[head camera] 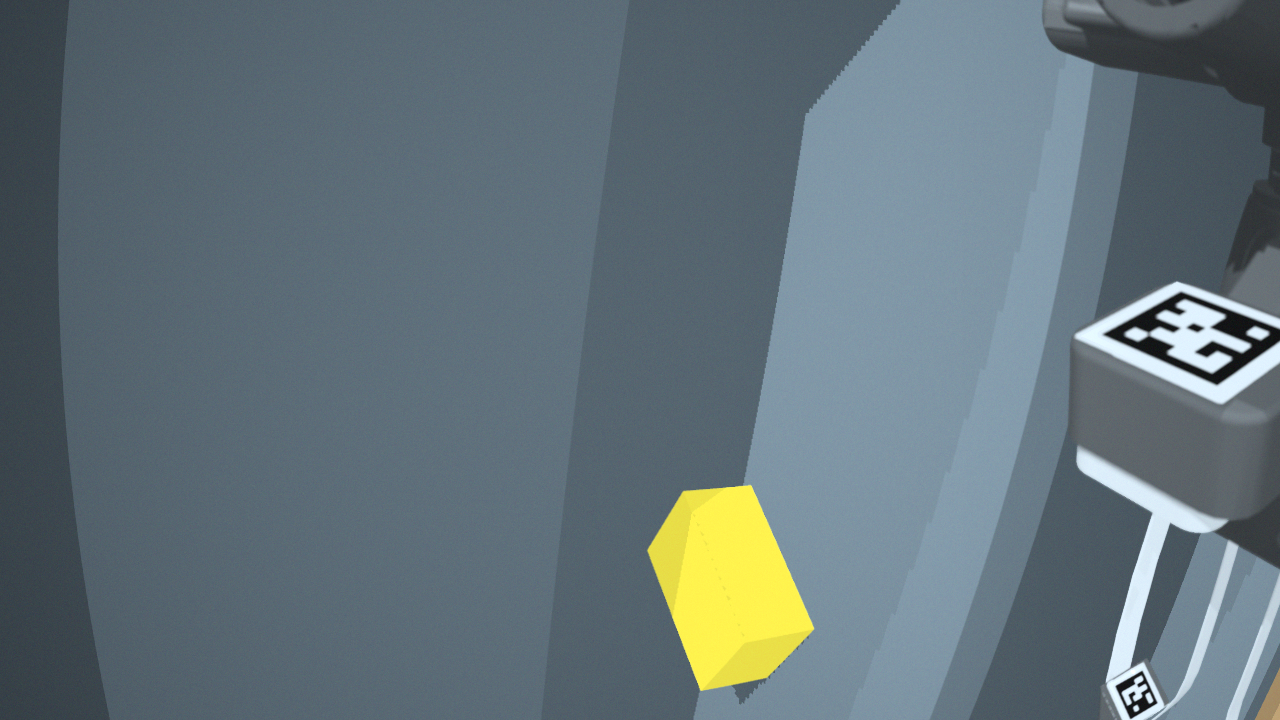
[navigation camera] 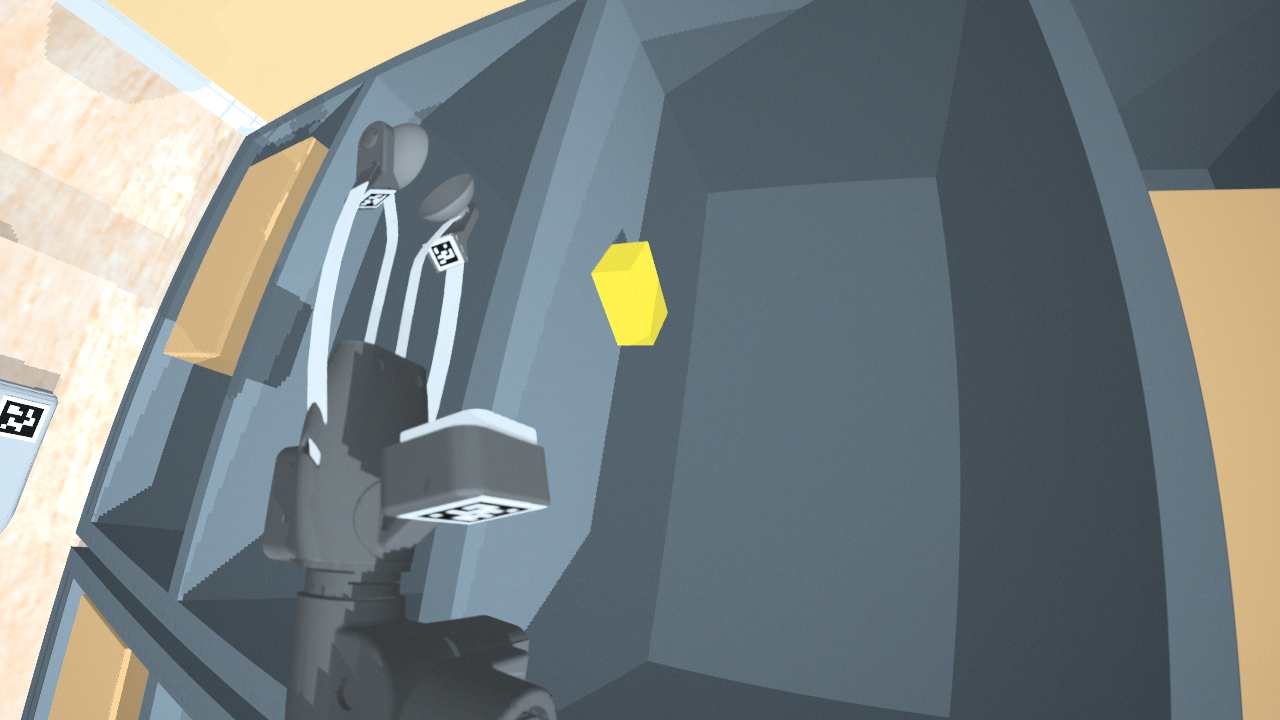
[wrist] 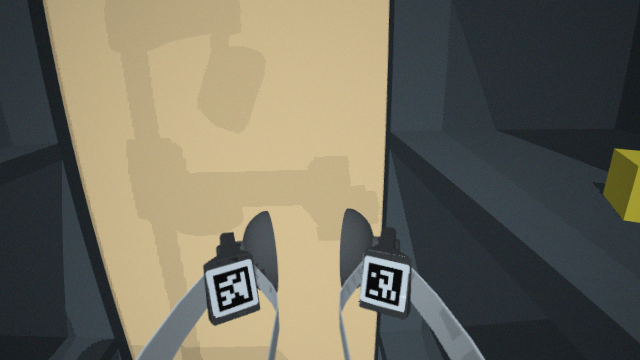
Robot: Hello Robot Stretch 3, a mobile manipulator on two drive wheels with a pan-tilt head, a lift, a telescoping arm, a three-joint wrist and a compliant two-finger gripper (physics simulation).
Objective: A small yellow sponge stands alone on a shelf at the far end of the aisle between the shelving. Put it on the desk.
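Frame: origin at the robot's base, x ahead, y left, z up, level; millimetres.
Seen in the pictures: gripper, fingertip midpoint: [navigation camera: 431, 153] [wrist: 308, 238].
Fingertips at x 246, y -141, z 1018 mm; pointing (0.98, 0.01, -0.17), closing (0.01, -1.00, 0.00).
Note:
Pixels of each thing's middle, then the offset from my fingertips to it. Level surfaces: height alone.
- yellow sponge, body centre: [head camera: 726, 588] [navigation camera: 632, 294] 60 mm ahead, 308 mm right, 5 mm down
- grey-blue shelf board, its level: 27 mm down
- wooden box, body centre: [navigation camera: 295, 278] 153 mm ahead, 310 mm right, 807 mm down
The yellow sponge [head camera: 738, 582] [navigation camera: 630, 293] [wrist: 625, 185] stands on a grey-blue shelf board [navigation camera: 572, 420]. It is low in the middle of the head view, right of the fingers in the navigation view, and cut off by the right edge of the wrist view. My gripper [navigation camera: 429, 183] [wrist: 308, 238] is open, with a gap between its two dark fingertips. It is apart from the sponge, to one side of it. In the head view part of the wrist and one finger's marker show at the right edge. The desk does not show in these views.
Grey-blue shelving surrounds the sponge, with an upright panel [navigation camera: 823, 429] behind it. A tan wall [wrist: 300, 125] bearing the robot's shadow lies ahead in the wrist view, with shelving on both sides. A wooden box [navigation camera: 241, 259] sits in a lower compartment. Another box [navigation camera: 89, 671] is at the lower left.

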